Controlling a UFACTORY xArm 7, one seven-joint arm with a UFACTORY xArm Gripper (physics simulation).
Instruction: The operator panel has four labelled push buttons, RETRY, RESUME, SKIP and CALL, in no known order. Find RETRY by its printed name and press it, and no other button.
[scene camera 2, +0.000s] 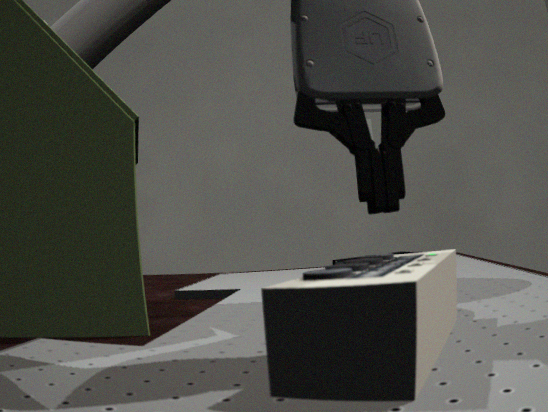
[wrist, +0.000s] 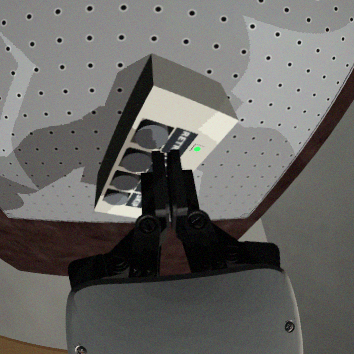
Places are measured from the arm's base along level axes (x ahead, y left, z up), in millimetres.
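Pixels of known places: gripper, fingertip midpoint: (scene camera 2: 383, 212) (wrist: 164, 164); arm's base, link origin: (scene camera 2: 55, 63).
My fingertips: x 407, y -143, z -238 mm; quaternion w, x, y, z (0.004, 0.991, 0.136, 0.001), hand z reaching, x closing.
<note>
For each thing: its top centre in the pictures, then the offset to it from my fingertips. "pt": a spot on its surface instead. Level surfaces: height alone.
- operator panel, top centre: (scene camera 2: 385, 259) (wrist: 149, 177) dy -51, dx +3, dz -27 mm
- RETRY button, top centre: (scene camera 2: 376, 255) (wrist: 151, 137) dy -4, dx -7, dz -27 mm
- dark label, surface spot: (wrist: 184, 139) pt dy -4, dx +19, dz -30 mm
- grey perforated board, surface height: dz -83 mm
- dark red-brown table, surface height: dz -96 mm
The operator panel (scene camera 2: 340, 340) (wrist: 195, 107) is a cream and black box with a row of four dark round buttons. The RETRY button (wrist: 152, 135) is at the upper end of the row in the wrist view, beside a dark label (wrist: 184, 139) on which "RETR" can be read. A small green light (scene camera 2: 433, 255) (wrist: 197, 149) is lit beside that label. My gripper (scene camera 2: 383, 211) (wrist: 164, 164) is shut and empty. In the scene view its tips are above the panel, clear of it. Its fingers hide parts of the other labels in the wrist view; one partly shown label reads like "SKIP".
A green upright board (scene camera 2: 65, 215) stands at the left in the scene view. A flat dark-edged plate (scene camera 2: 207, 294) lies behind it. The panel stands on a grey perforated board (scene camera 2: 200, 370) (wrist: 175, 25) over a dark red-brown table (scene camera 2: 175, 310) (wrist: 50, 245).
</note>
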